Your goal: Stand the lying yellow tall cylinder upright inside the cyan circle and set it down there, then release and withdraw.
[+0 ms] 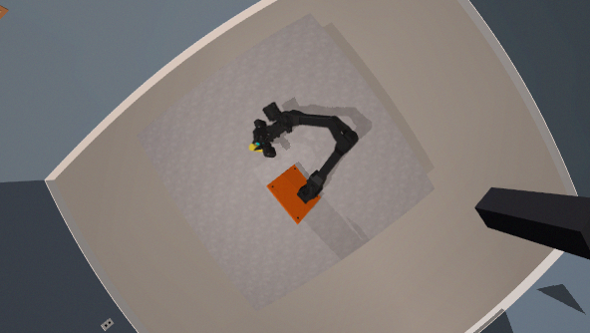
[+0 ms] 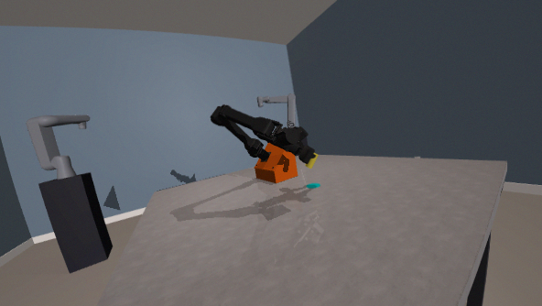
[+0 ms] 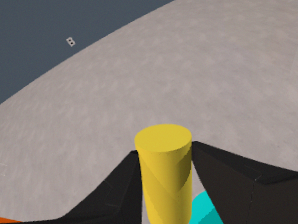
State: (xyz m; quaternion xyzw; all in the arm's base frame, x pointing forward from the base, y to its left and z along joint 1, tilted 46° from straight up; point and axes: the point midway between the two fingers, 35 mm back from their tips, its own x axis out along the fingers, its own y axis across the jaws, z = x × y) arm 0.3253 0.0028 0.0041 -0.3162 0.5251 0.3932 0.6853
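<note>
Right now my gripper tip is 13 cm above the cyan circle, 3 cm to the left of it and 1 cm short of it. From my gripper tip the other things lie so: yellow tall cylinder 2 cm below, 1 cm to the right, 1 cm behind.
</note>
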